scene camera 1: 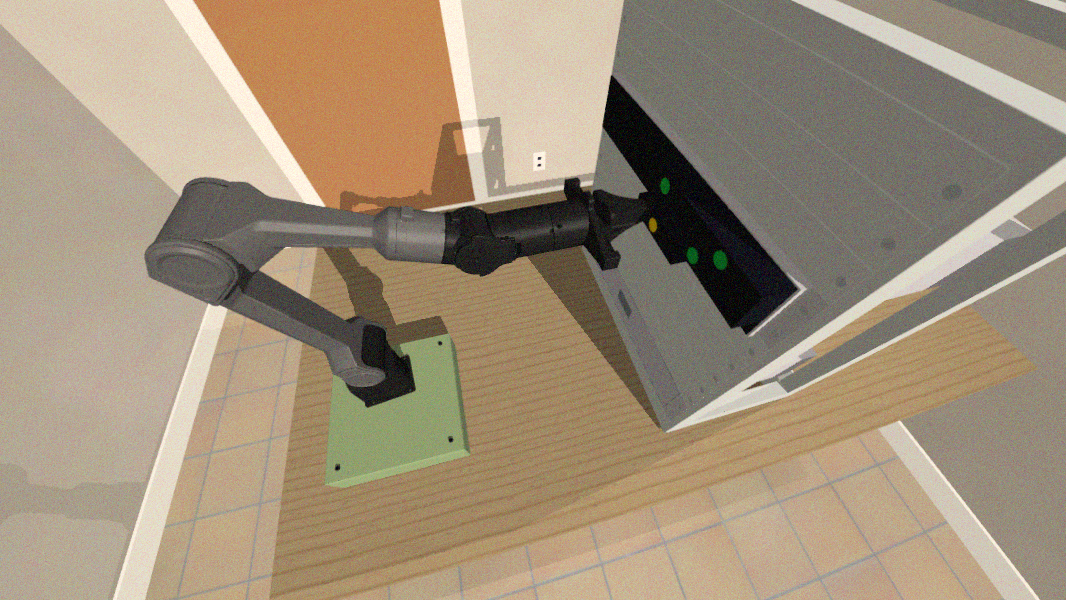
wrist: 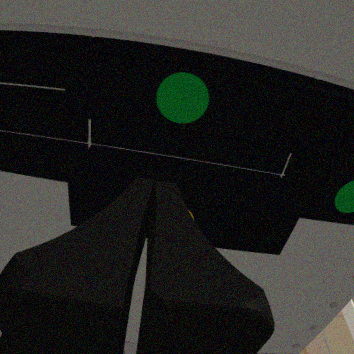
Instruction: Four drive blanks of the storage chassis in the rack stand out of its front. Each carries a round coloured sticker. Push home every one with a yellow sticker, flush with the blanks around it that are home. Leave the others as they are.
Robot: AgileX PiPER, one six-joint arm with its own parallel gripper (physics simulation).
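Observation:
A black blank with a yellow sticker (scene camera 1: 652, 224) (wrist: 191, 215) stands out of the chassis front; in the wrist view the fingers hide most of its sticker. Blanks with green stickers show beside it: one sticker (scene camera 1: 664, 185) farther back, two more (scene camera 1: 692, 255) (scene camera 1: 719, 260) nearer the front in the scene view. In the wrist view a large green sticker (wrist: 182, 97) is above the fingertips and another green sticker (wrist: 346, 197) is at the right edge. My gripper (scene camera 1: 644, 206) (wrist: 153, 191) is shut and empty, its tips at the yellow-stickered blank's face. Whether they touch is hard to tell.
The grey rack (scene camera 1: 835, 141) surrounds the dark chassis opening, with a grey panel below the blanks. The arm's base stands on a green plate (scene camera 1: 402, 439) on the wooden surface (scene camera 1: 522, 402). A wall with an outlet (scene camera 1: 539, 160) is behind.

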